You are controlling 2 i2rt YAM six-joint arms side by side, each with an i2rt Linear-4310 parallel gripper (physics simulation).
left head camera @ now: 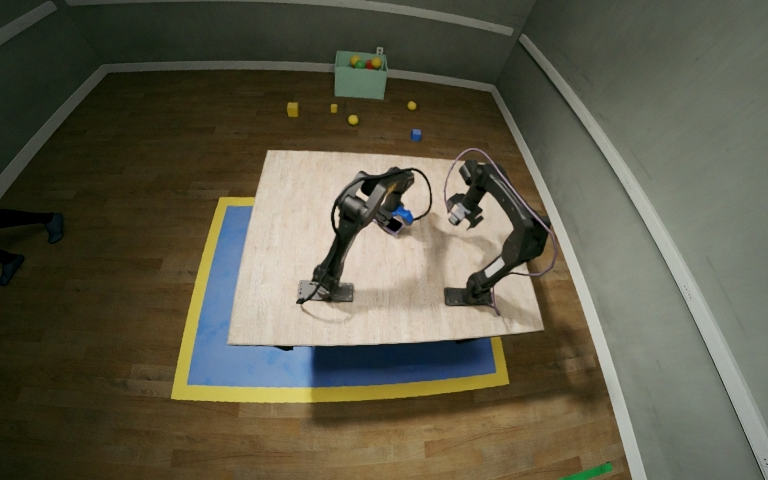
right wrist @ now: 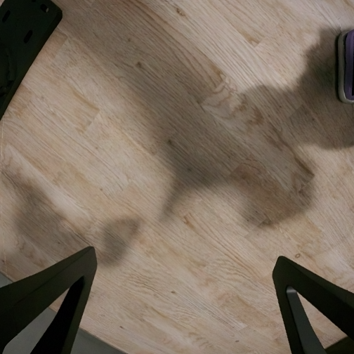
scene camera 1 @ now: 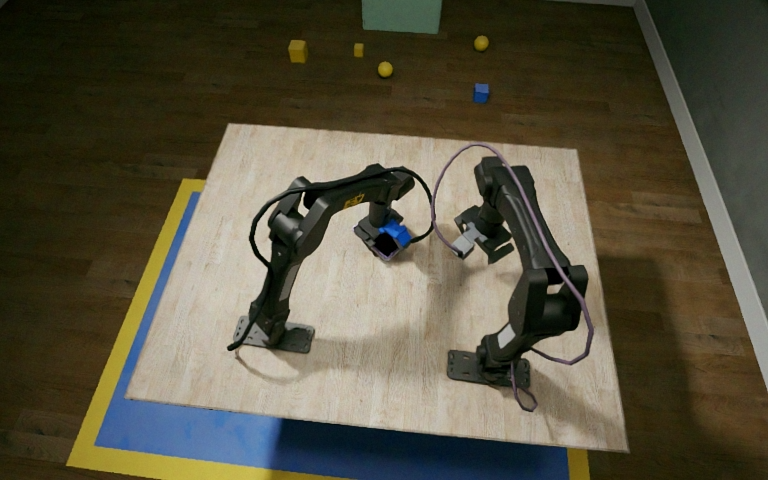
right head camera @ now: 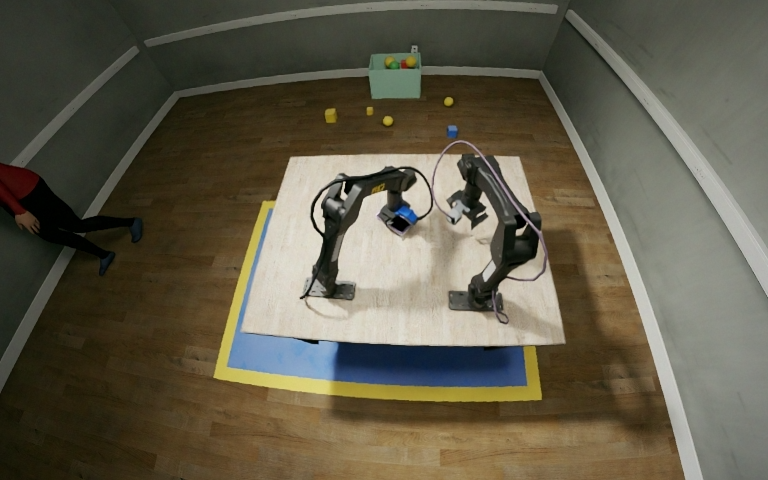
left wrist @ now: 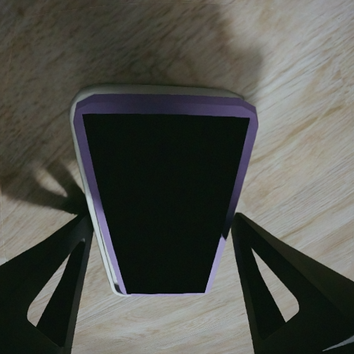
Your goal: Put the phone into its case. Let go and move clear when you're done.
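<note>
A phone (left wrist: 165,200) (scene camera 1: 387,245) (right head camera: 400,224) with a black screen and purple rim lies screen up over its light grey case (left wrist: 165,90). The case's rim shows along the phone's top and left in the left wrist view; on the phone's right it does not show, and I cannot tell if the phone is fully seated. My left gripper (left wrist: 163,219) is open, pointing down over the phone, with one fingertip close beside each long side; contact is unclear. My right gripper (right wrist: 186,262) (scene camera 1: 484,237) is open and empty above the table, to the right of the phone.
Both arms stand on a pale wooden table (scene camera 1: 362,362), with the right gripper close beside the left arm's black cable (scene camera 1: 431,206). The right arm's base plate (right wrist: 30,25) shows in the right wrist view. A green box (right head camera: 395,84) stands on the floor behind the table.
</note>
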